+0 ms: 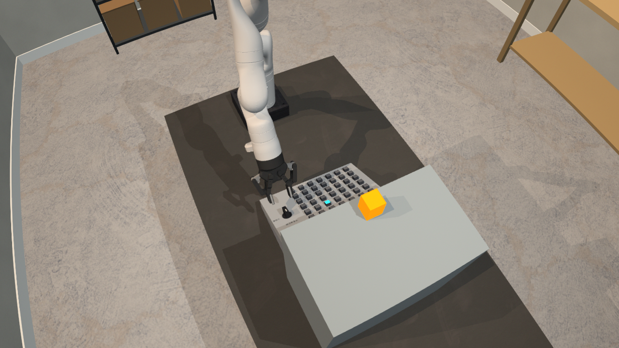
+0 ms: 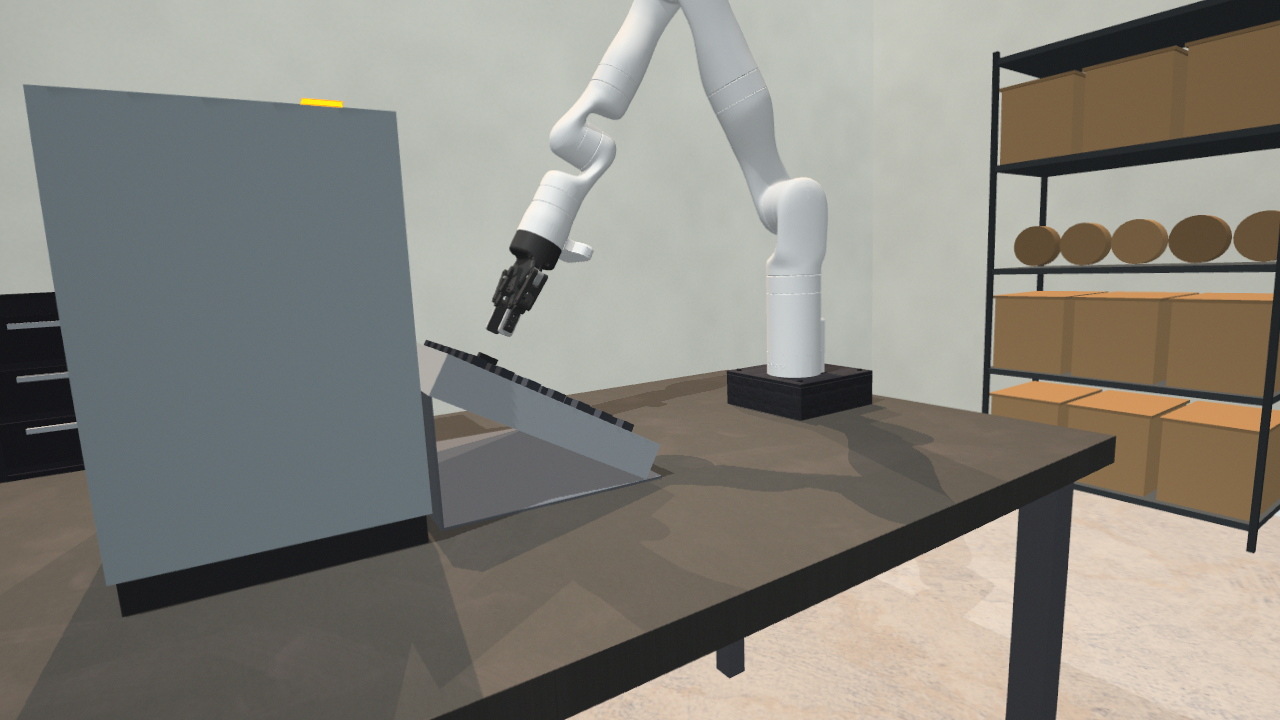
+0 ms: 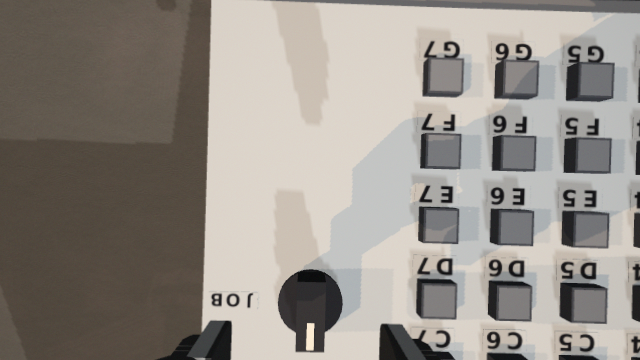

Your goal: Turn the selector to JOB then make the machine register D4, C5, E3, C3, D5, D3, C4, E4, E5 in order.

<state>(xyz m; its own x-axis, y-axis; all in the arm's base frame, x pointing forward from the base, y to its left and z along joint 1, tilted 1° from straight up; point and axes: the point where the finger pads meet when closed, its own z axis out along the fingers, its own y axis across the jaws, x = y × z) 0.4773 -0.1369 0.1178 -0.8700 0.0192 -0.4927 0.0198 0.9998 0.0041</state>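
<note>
The selector knob lies 5 cm below my hand and 3 cm ahead of it. From my hand the other things lie so: key D1: 26 cm to the left, 7 cm below, 4 cm ahead; then key E2: 23 cm to the left, 8 cm below; then sloped keypad panel: 11 cm to the left, 10 cm below, 6 cm ahead.
</note>
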